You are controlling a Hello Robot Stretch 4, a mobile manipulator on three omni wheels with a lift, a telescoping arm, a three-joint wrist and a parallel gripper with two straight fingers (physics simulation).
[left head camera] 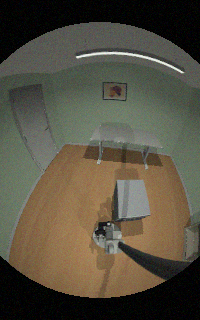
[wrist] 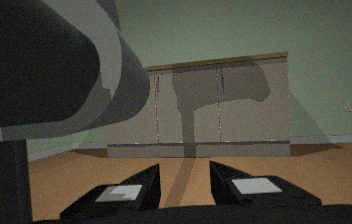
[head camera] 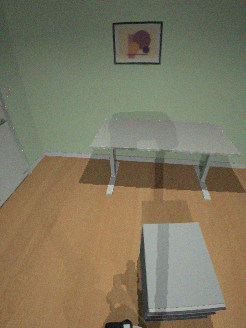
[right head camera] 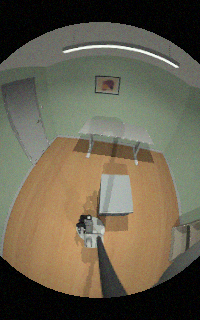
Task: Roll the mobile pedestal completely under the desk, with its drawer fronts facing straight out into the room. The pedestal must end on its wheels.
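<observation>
The grey mobile pedestal [head camera: 182, 265] [left head camera: 132, 197] [right head camera: 116, 192] stands upright in front of the desk, out in the room, close to the robot's base and a little to its right. Its drawer fronts face back toward the robot's side; its wheels are hidden. The light grey desk [head camera: 195, 136] [left head camera: 146, 138] [right head camera: 137, 134] stands against the far wall on two legs, with open space between them. My gripper [wrist: 185, 177] is open and empty in the wrist view, pointing away from the pedestal toward a cabinet. In both fisheye views it is folded at the base, too small to judge.
A low cabinet [wrist: 250, 120] with doors stands against a wall in the wrist view. An open shelf unit [left head camera: 187, 242] [right head camera: 175, 244] is at the right edge. A door [left head camera: 35, 125] [right head camera: 25, 120] is at the left. A framed picture [head camera: 138, 43] hangs above the desk.
</observation>
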